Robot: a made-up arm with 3 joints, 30 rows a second.
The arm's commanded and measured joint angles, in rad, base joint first. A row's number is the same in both.
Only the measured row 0 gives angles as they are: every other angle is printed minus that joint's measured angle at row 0.
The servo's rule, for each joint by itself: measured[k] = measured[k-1] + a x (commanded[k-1-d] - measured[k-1]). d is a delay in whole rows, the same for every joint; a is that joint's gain. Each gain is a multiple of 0.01, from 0.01 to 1. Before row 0 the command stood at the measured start. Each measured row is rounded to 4 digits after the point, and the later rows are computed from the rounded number. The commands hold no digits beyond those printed.
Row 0, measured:
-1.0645, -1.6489, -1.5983
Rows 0 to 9, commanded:
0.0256, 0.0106, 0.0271
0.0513, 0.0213, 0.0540
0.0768, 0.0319, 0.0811
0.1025, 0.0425, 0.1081
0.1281, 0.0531, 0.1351
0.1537, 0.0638, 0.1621
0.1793, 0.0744, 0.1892
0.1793, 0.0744, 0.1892
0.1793, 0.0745, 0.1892
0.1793, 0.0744, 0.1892
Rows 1 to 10, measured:
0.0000, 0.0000, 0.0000
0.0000, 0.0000, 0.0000
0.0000, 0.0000, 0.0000
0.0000, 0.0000, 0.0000
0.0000, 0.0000, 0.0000
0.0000, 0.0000, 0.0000
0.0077, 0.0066, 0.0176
0.0208, 0.0157, 0.0413
0.0376, 0.0257, 0.0672
0.0571, 0.0361, 0.0938
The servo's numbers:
d 6
a 0.30 0.62 0.65

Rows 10 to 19, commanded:
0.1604, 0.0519, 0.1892
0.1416, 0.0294, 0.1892
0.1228, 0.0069, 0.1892
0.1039, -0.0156, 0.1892
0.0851, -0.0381, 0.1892
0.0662, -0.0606, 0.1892
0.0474, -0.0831, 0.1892
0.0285, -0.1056, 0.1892
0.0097, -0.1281, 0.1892
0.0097, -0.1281, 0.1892
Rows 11 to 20, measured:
0.0784, 0.0466, 0.1206
0.1010, 0.0573, 0.1476
0.1245, 0.0679, 0.1746
0.1409, 0.0719, 0.1841
0.1524, 0.0735, 0.1874
0.1605, 0.0741, 0.1886
0.1605, 0.0603, 0.1890
0.1548, 0.0411, 0.1891
0.1452, 0.0199, 0.1892
0.1328, -0.0021, 0.1892

